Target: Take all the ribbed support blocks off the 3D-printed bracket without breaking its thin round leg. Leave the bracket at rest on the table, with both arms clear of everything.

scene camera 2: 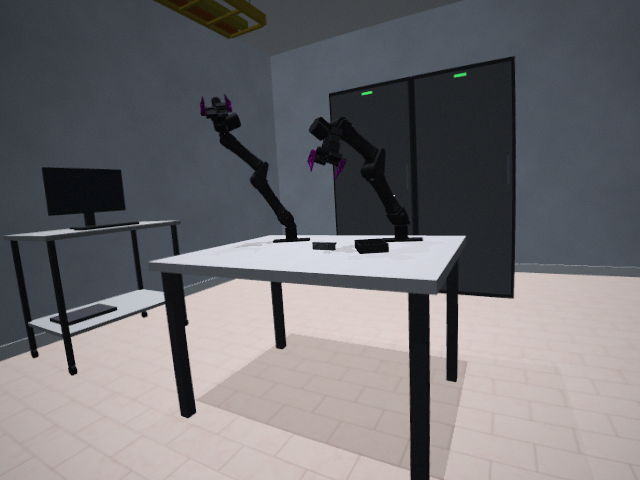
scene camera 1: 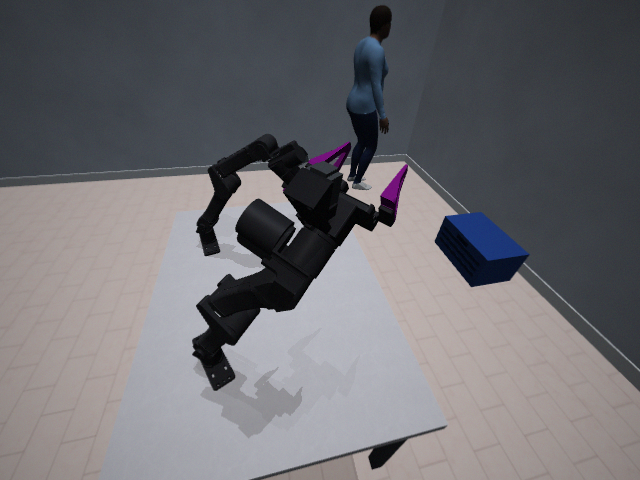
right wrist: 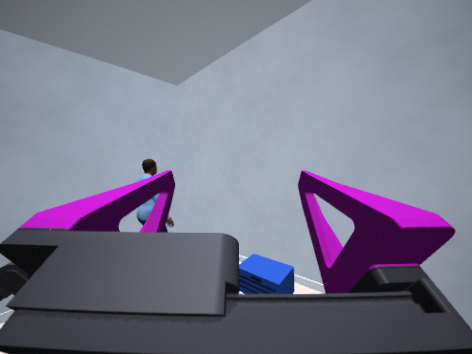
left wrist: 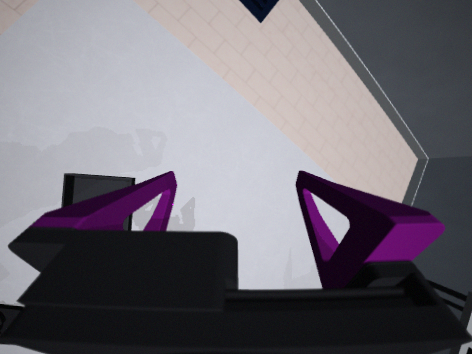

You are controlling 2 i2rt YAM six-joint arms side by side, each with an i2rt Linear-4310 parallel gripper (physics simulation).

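A small dark grey piece (scene camera 2: 324,245), likely the bracket, lies on the table (scene camera 2: 305,274) in scene camera 2. It is too small there to tell ribbed support blocks or a thin round leg. It does not show clearly in the wrist views, and the near arm may hide it in scene camera 1. My left gripper (scene camera 2: 323,173) (left wrist: 236,177) is open and empty, high above the table; in scene camera 1 it is mostly hidden behind the near arm. My right gripper (scene camera 1: 377,155) (scene camera 2: 214,96) (right wrist: 236,177) is open and empty, raised high and pointing away from the table.
A black open box (scene camera 2: 373,249) (left wrist: 100,175) stands on the table, right of the grey piece in scene camera 2. A blue cabinet (scene camera 1: 480,237) (right wrist: 267,275) and a person (scene camera 1: 368,77) (right wrist: 147,210) are beyond the table. A trolley (scene camera 2: 54,289) with a monitor (scene camera 2: 85,191) stands at the left.
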